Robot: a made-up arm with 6 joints.
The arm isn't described. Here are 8 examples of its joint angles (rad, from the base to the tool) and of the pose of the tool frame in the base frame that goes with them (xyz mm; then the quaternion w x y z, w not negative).
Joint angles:
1: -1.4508 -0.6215 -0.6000 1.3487 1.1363 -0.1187
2: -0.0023 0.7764 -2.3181 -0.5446 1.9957 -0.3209
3: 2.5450 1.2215 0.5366 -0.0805 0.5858 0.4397
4: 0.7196 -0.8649 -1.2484 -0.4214 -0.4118 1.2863
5: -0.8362 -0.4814 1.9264 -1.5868 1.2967 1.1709
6: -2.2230 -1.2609 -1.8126 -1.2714 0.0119 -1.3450
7: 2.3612 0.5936 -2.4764 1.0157 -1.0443 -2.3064
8: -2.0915 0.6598 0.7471 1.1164 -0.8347 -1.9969
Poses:
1: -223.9 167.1 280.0 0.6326 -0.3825 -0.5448 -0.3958
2: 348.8 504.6 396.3 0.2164 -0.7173 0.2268 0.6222
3: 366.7 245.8 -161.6 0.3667 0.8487 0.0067 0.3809
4: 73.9 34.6 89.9 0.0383 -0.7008 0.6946 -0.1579
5: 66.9 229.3 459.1 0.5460 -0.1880 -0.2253 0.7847
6: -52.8 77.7 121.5 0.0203 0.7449 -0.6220 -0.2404
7: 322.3 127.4 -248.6 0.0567 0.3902 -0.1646 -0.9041
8: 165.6 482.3 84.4 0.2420 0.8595 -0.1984 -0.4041
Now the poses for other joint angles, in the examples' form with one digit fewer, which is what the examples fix.
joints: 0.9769 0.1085 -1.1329 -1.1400 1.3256 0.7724
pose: 371 149 48 0.272 -0.133 0.621 0.723
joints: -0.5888 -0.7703 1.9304 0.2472 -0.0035 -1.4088
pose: 124 142 316 0.776 -0.185 -0.602 0.030
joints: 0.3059 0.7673 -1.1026 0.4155 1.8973 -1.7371
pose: 492 147 375 0.351 -0.138 -0.776 0.506
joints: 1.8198 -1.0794 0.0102 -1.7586 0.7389 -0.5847
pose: 122 27 71 0.806 0.462 -0.067 0.365
